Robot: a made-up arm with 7 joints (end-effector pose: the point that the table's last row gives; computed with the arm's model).
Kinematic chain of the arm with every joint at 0, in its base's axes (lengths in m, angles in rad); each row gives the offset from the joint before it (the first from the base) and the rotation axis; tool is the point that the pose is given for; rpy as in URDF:
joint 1: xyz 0 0 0.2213 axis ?
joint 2: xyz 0 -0.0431 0.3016 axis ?
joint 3: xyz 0 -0.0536 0.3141 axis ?
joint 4: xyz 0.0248 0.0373 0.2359 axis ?
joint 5: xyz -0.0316 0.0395 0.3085 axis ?
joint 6: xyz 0 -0.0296 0.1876 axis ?
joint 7: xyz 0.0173 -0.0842 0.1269 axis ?
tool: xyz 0 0 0 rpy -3.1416 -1.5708 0
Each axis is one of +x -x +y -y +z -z.
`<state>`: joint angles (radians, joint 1 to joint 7).
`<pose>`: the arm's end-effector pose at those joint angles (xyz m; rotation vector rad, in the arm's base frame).
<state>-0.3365 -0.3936 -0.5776 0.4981 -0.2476 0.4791 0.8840</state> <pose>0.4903 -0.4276 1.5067 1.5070 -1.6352 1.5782</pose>
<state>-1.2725 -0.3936 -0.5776 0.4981 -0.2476 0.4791 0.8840</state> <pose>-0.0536 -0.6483 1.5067 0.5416 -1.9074 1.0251</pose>
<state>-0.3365 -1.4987 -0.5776 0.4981 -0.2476 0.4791 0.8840</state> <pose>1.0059 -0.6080 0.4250 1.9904 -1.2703 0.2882</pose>
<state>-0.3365 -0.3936 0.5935 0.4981 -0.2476 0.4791 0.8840</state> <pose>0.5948 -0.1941 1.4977 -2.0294 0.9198 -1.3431</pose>
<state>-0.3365 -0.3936 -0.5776 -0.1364 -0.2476 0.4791 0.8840</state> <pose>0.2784 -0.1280 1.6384 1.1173 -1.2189 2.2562</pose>
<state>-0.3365 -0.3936 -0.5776 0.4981 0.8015 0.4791 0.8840</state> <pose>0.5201 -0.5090 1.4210 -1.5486 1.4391 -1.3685</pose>
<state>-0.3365 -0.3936 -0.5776 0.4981 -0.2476 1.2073 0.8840</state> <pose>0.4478 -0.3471 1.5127 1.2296 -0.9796 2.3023</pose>
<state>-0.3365 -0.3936 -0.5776 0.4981 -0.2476 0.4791 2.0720</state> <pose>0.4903 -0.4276 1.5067 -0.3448 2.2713 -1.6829</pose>
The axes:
joint 1: +z
joint 2: -y
joint 3: +z
joint 4: +y
joint 5: +z
joint 6: -y
joint 7: +x

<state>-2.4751 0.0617 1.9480 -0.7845 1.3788 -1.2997 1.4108</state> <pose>-0.1499 0.4017 1.5038 2.8080 -0.6074 1.2634</pose>
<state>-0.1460 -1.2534 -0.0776 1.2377 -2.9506 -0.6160 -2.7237</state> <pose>0.9958 -0.1130 0.2748 -0.4024 0.2246 -3.0053</pose>
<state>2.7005 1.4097 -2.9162 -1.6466 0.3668 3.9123 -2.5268</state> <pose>0.4878 -0.2179 0.9777 -0.8146 -2.5022 0.0321</pose>
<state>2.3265 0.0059 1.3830 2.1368 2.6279 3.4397 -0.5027</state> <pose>-0.1093 -0.2714 0.8686 -1.9925 -1.2840 -1.0689</pose>
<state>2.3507 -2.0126 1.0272 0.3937 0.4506 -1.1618 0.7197</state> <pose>-0.7359 0.4380 -0.0414 0.1052 1.0630 -1.4232</pose>
